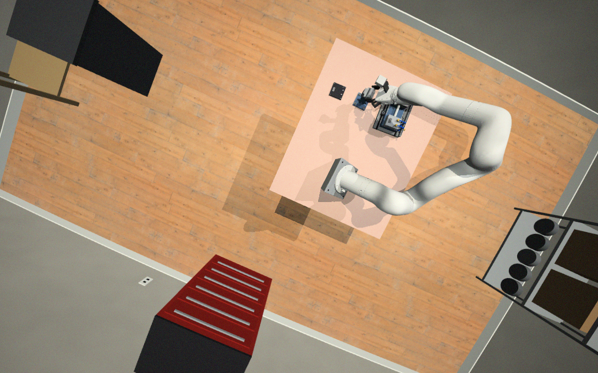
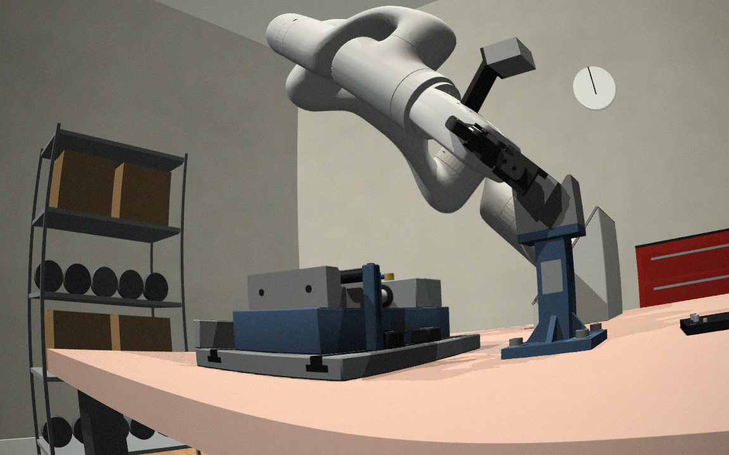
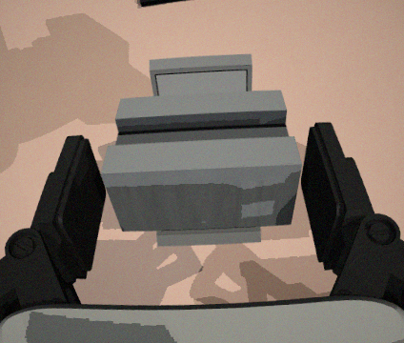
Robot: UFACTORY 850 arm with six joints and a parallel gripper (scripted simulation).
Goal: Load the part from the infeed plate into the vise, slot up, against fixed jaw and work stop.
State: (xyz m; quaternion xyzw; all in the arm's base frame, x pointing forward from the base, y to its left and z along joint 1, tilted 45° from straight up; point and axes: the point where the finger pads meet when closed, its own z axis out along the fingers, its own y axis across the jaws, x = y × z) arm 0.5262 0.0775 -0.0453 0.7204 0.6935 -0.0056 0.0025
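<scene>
Now: the part 1 cm to the left of my hand. Round my hand: cylinder rod (21 cm to the right, 9 cm below, 1 cm ahead); moving jaw (21 cm to the right, 9 cm below, 6 cm ahead); work stop rod (16 cm to the right, 10 cm ahead, 7 cm below).
</scene>
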